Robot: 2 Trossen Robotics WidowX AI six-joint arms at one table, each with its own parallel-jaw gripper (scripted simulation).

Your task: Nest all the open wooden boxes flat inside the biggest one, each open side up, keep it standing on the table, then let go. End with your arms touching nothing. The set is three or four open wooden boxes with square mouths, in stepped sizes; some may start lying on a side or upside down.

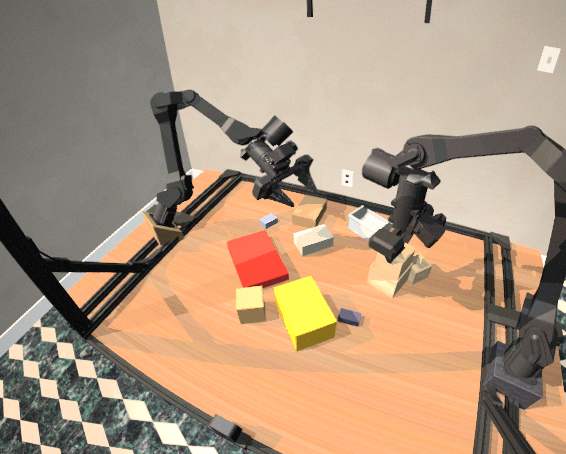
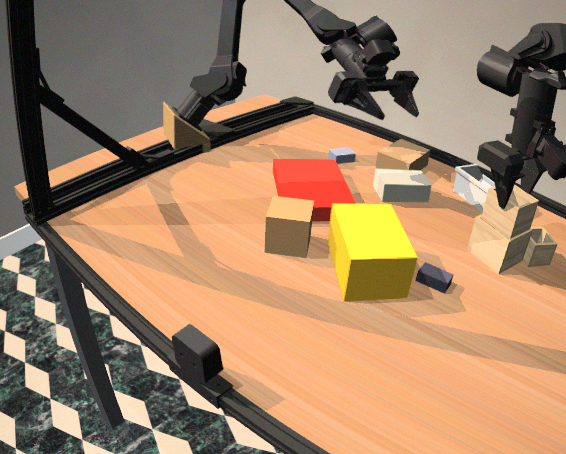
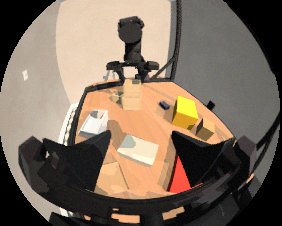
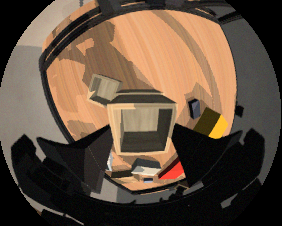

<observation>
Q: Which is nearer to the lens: the middle-sized wooden box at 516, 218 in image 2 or the white tray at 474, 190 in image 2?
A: The middle-sized wooden box.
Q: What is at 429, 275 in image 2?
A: A dark block.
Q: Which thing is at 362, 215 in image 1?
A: A white tray.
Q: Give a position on a tan cube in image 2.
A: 287, 233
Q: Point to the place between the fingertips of my left gripper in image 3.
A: At 141, 134
</observation>
